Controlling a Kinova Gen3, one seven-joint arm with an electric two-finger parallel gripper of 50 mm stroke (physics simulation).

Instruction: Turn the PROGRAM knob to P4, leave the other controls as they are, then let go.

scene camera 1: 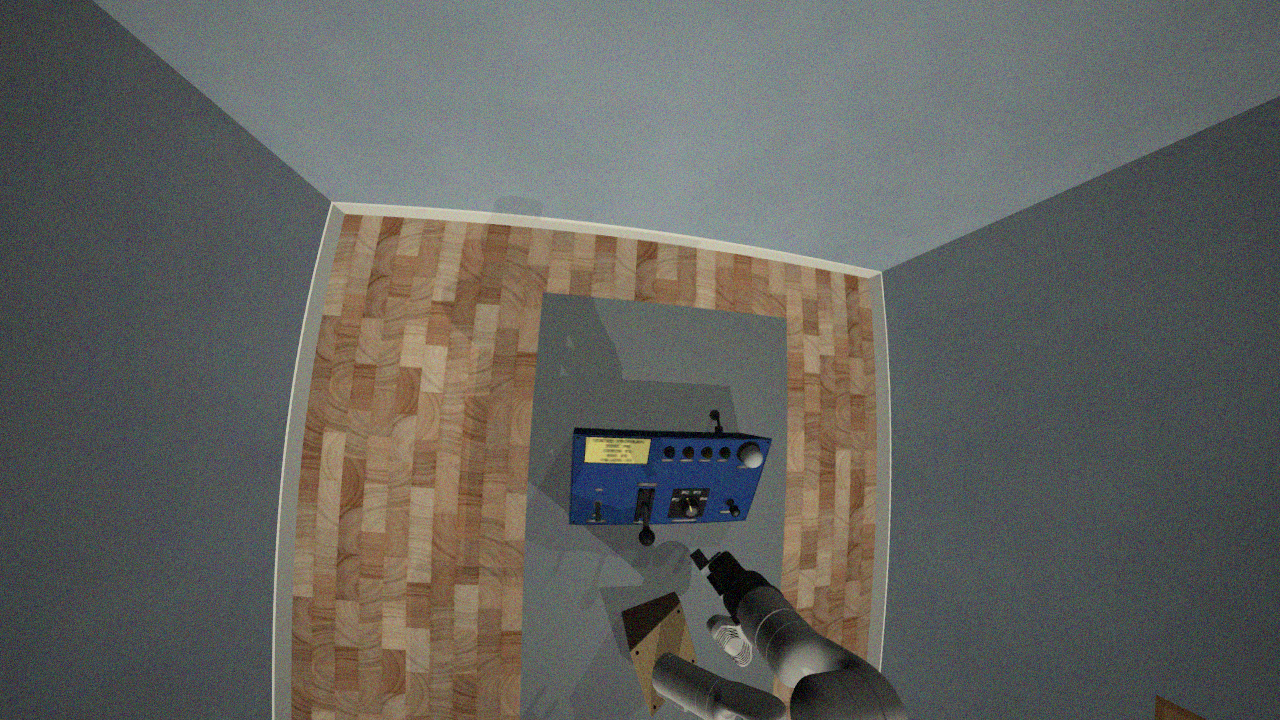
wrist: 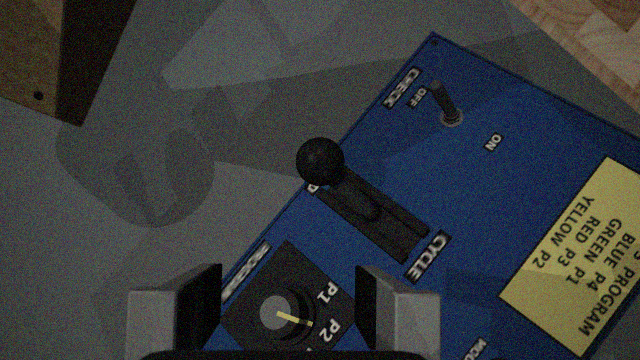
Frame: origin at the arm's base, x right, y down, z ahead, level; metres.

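Seen in the pictures: gripper, between the fingertips: (scene camera 1: 703, 564) (wrist: 288, 293); arm's base, origin of its link: (scene camera 1: 664, 671).
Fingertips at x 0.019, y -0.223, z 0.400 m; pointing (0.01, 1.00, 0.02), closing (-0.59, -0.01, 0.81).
Observation:
Offsets run from my fingertips to a thing's middle. "spot": to the spot under its first point.
The blue control panel {spot: dy +0.217, dx -0.118, dz +0.121 m} (scene camera 1: 626, 479) (wrist: 465, 200) lies below and beyond my gripper. The PROGRAM knob {dy +0.237, dx +0.053, dz +0.033 m} (scene camera 1: 690, 506) (wrist: 275, 312) is a round grey-topped knob on a black square plate. Its yellow pointer line points toward the P2 label in the wrist view. P1 and P2 are readable; the P4 label is not readable there. My gripper (scene camera 1: 707, 563) (wrist: 288, 293) is open and empty. In the wrist view the knob shows between its two fingers; in the scene view the fingertips are off the panel's near edge, apart from the knob.
The CYCLE lever's black ball {dy +0.201, dx -0.070, dz -0.020 m} (scene camera 1: 646, 537) (wrist: 320, 161) sticks out over the panel's near edge. The CHECK toggle {dy +0.233, dx -0.187, dz +0.036 m} (scene camera 1: 597, 512) (wrist: 445, 102) leans toward OFF. A small black control {dy +0.238, dx +0.173, dz +0.028 m} (scene camera 1: 733, 508) sits right of the knob. A yellow note {spot: dy +0.179, dx -0.149, dz +0.198 m} (scene camera 1: 615, 450) (wrist: 575, 260) lists colours and programs. A wooden block (scene camera 1: 662, 640) stands nearby.

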